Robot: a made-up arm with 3 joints. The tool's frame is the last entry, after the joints.
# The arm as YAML. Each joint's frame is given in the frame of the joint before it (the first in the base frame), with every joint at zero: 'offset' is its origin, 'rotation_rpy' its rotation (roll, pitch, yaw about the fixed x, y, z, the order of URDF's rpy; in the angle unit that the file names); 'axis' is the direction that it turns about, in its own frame. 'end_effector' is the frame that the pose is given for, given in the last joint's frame.
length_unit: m
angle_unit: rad
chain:
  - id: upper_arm
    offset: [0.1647, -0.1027, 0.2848]
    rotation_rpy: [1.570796, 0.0, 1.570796]
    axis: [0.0, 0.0, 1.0]
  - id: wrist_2
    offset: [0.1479, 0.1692, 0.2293]
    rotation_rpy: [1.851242, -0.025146, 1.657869]
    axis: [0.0, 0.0, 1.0]
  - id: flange
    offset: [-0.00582, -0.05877, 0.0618]
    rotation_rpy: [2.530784, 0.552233, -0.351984]
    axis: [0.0, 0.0, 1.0]
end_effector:
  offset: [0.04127, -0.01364, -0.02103]
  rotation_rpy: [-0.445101, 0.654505, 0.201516]
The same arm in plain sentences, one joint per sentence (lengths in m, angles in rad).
The arm has three revolute joints in a row. What follows holds with every joint at zero, and every direction is one of the base frame's. The first joint is mounted 0.1647 m along +x and 0.1027 m along -y and 0.2848 m along +z from the base frame's origin and rotates about +x. The second joint is mounted 0.2293 m along +x and 0.1479 m along +y and 0.1692 m along +z from the first joint and rotates about the direction (-0.276696, 0.956687, 0.090499). The third joint is mounted 0.0737 m along -x and 0.0433 m along +y and 0.0002 m along -z from the second joint and rotates about the direction (-0.196991, -0.723365, -0.661768). The tool frame, which is the frame that the pose is given for, is mounted 0.0126 m along +x and 0.0148 m along -y and 0.0442 m along +z from the third joint; its axes are the base frame's turned by roll -2.6183, pitch -1.4412 and yaw -2.8958 rad (as in URDF: about the fixed x, then y, then z).
